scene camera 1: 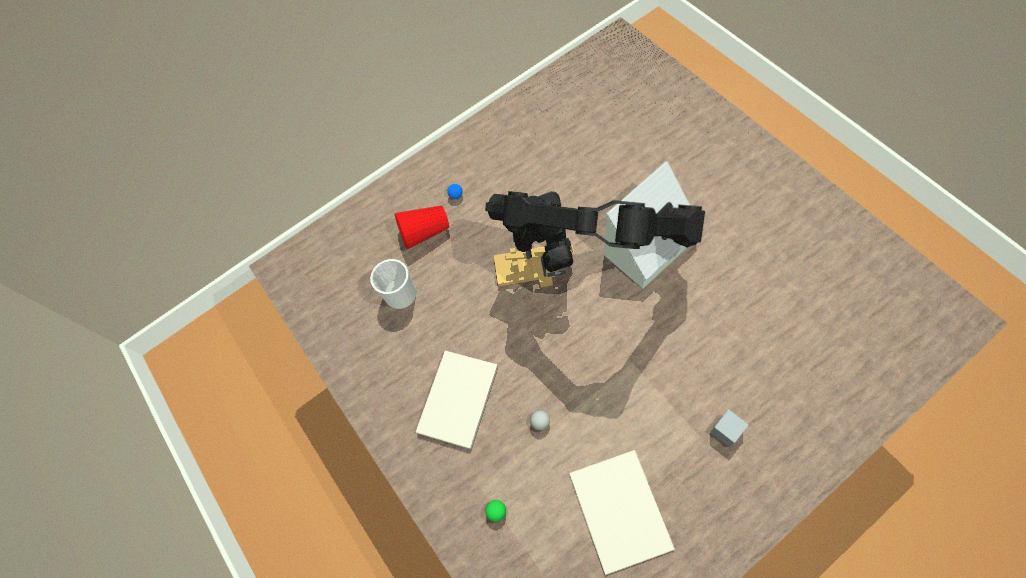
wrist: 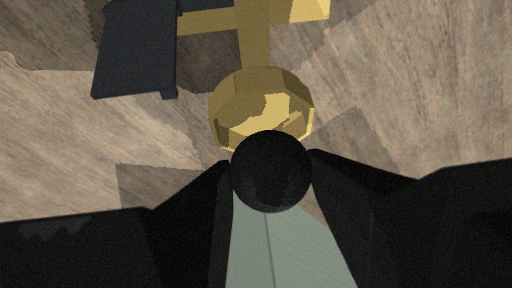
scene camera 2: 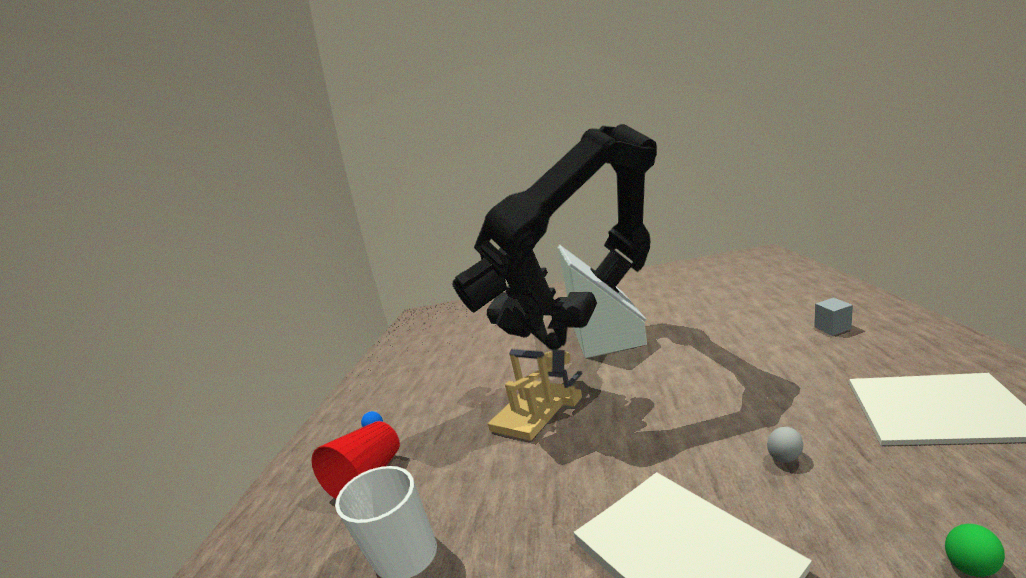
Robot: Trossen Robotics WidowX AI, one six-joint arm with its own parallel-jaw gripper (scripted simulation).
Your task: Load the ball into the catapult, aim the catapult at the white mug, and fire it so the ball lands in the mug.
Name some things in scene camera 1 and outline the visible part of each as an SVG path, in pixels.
My gripper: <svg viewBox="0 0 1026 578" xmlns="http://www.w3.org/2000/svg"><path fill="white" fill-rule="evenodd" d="M513 233L515 247L521 252L532 249L532 244L535 241L541 243L546 240L547 246L544 247L545 252L542 256L547 271L553 272L573 264L569 238L566 238L566 229L545 226L540 229L525 228L524 231ZM538 196L543 200L551 201L553 206L561 206L560 197L557 192L550 191Z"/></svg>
A white mug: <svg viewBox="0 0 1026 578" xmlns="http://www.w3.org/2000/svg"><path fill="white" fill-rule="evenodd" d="M384 260L376 265L371 273L370 281L372 287L390 307L395 309L405 308L414 301L416 287L406 266L402 262L395 259Z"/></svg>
A red cup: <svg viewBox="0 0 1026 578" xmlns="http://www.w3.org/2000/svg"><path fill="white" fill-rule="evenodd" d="M442 205L394 213L399 232L407 249L449 228L448 218Z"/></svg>
